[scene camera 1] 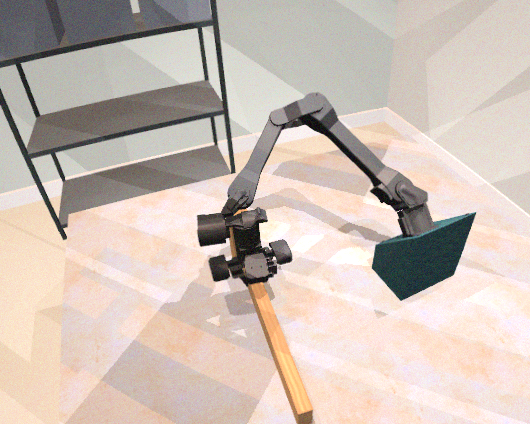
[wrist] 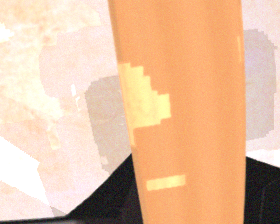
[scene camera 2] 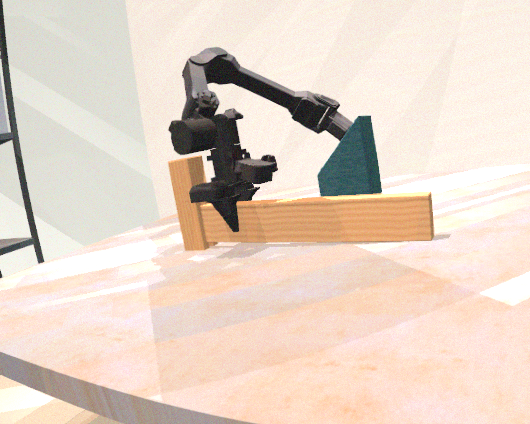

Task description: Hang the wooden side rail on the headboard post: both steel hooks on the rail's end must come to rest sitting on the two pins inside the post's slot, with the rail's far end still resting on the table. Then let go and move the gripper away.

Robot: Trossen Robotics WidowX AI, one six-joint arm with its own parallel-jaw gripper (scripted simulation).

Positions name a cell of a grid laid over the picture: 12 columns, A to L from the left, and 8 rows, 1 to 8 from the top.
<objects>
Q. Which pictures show the gripper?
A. Scene camera 1, the wrist view and scene camera 2: all of them.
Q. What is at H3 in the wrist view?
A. A wooden side rail.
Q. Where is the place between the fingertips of the gripper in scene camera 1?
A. F6
</objects>
